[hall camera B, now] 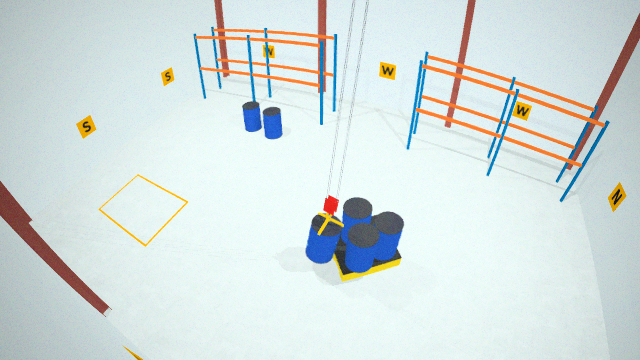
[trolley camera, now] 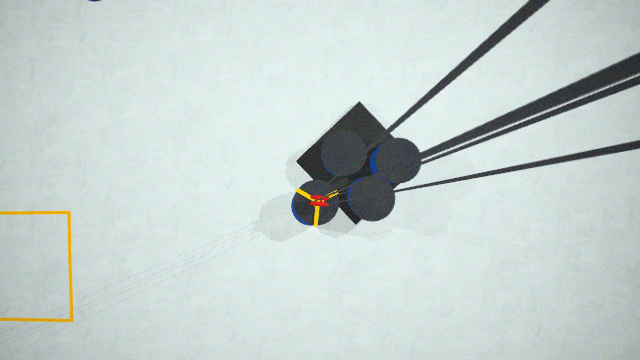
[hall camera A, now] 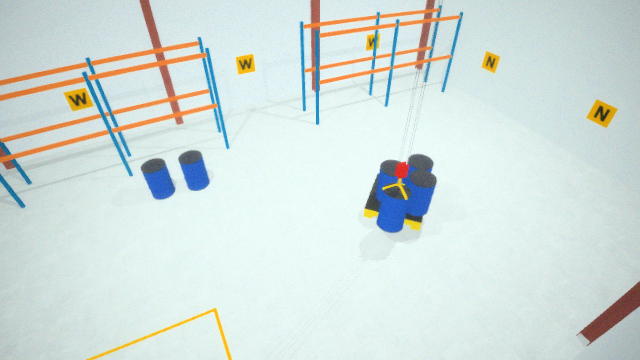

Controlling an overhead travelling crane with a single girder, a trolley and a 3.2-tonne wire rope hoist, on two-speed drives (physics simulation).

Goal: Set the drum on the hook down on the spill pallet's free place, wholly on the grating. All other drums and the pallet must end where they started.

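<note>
My gripper (hall camera A: 397, 190) (hall camera B: 327, 224) (trolley camera: 317, 202), a yellow three-armed grab under the red hook block, is shut on a blue drum (hall camera A: 391, 215) (hall camera B: 321, 245) (trolley camera: 304, 207). This drum hangs nearly upright above the floor, beside the spill pallet's lower left edge in the trolley view. The black and yellow spill pallet (hall camera A: 371, 202) (hall camera B: 370, 271) (trolley camera: 360, 117) carries three upright blue drums. They are a first drum (hall camera B: 357, 215) (trolley camera: 343, 152), a second drum (hall camera B: 387, 237) (trolley camera: 398, 160) and a third drum (hall camera B: 361, 252) (trolley camera: 371, 198). The pallet's free place is largely hidden by drums.
Two more blue drums (hall camera A: 159, 180) (hall camera A: 194, 171) (hall camera B: 252, 117) (hall camera B: 273, 124) stand by a rack (hall camera A: 107, 125) (hall camera B: 321, 85). A second rack (hall camera A: 317, 80) (hall camera B: 414, 110) stands along the W wall. A yellow floor outline (hall camera A: 222, 334) (hall camera B: 162, 188) (trolley camera: 70, 265) lies away from the pallet.
</note>
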